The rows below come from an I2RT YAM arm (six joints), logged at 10 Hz.
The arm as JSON. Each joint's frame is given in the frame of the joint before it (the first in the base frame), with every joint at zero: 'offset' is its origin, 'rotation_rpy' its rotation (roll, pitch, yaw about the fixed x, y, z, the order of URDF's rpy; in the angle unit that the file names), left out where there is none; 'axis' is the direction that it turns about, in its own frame. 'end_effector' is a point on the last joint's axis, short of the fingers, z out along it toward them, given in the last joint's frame.
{
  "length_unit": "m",
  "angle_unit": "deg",
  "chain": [
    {
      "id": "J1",
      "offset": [
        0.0,
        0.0,
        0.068
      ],
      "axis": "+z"
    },
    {
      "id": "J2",
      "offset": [
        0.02,
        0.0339,
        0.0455
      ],
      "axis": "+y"
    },
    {
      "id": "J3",
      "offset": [
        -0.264,
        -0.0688,
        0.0
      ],
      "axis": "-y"
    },
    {
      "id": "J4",
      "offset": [
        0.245,
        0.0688,
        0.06
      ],
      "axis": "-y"
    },
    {
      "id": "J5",
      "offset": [
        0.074,
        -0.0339,
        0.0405
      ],
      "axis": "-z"
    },
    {
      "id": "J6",
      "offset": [
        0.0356,
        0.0,
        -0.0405
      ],
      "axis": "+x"
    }
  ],
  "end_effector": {
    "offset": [
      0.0,
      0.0,
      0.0
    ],
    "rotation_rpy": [
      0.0,
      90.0,
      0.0
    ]
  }
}
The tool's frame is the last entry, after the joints.
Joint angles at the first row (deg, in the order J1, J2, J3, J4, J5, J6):
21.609 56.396 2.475 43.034 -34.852 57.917
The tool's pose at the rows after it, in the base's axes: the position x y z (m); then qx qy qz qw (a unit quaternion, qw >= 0):
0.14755, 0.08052, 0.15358, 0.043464, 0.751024, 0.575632, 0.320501
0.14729, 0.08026, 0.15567, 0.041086, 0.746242, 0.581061, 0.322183
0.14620, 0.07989, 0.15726, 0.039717, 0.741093, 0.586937, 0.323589
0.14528, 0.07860, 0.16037, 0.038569, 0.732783, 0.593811, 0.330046
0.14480, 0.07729, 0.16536, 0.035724, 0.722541, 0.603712, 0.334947
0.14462, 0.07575, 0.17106, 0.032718, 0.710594, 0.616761, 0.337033
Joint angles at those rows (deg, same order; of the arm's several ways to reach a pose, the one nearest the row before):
21.524 55.762 2.201 44.218 -35.692 58.721
21.393 55.317 2.182 44.793 -36.158 59.200
21.354 54.685 1.938 45.488 -36.489 59.867
20.997 53.623 1.705 46.406 -36.797 60.639
20.485 52.341 1.775 47.187 -37.614 61.745
19.768 51.335 1.928 48.521 -38.938 63.425

